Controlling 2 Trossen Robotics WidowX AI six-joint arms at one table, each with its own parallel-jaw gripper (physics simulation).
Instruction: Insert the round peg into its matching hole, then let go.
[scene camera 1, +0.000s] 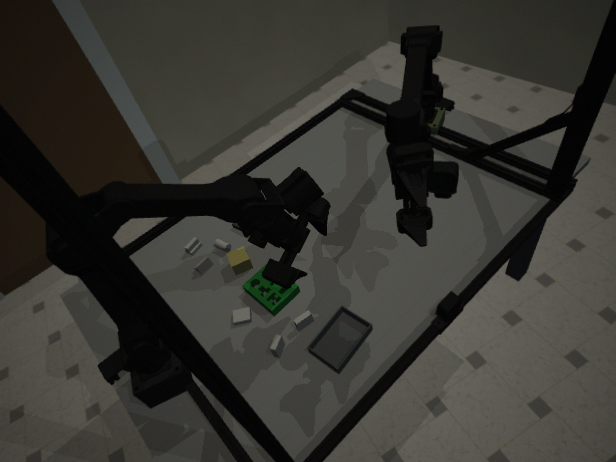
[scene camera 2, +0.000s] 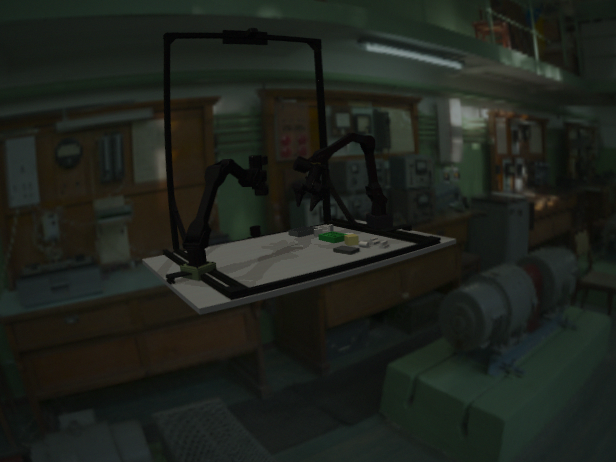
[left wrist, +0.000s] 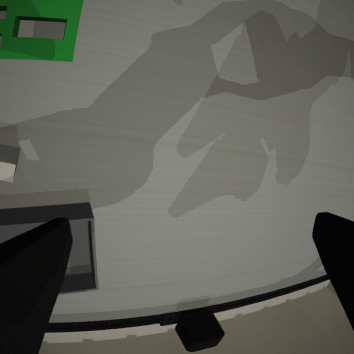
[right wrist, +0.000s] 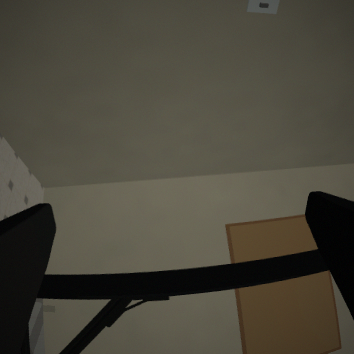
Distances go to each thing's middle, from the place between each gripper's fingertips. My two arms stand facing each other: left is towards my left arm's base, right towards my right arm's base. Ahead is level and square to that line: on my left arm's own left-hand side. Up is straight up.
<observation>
I see my left gripper 13 cm above the green hole board (scene camera 1: 283, 296), 10 cm short of it and 8 cm to the right of it. Round my left hand: dark tray (scene camera 1: 341, 337) 13 cm below, 11 cm behind, 7 cm to the left.
Now: right hand 300 mm above the dark tray, 140 mm to the right of it and 100 mm short of it. Round my right hand: green hole board 320 mm ahead, 290 mm below, 140 mm to the left.
</observation>
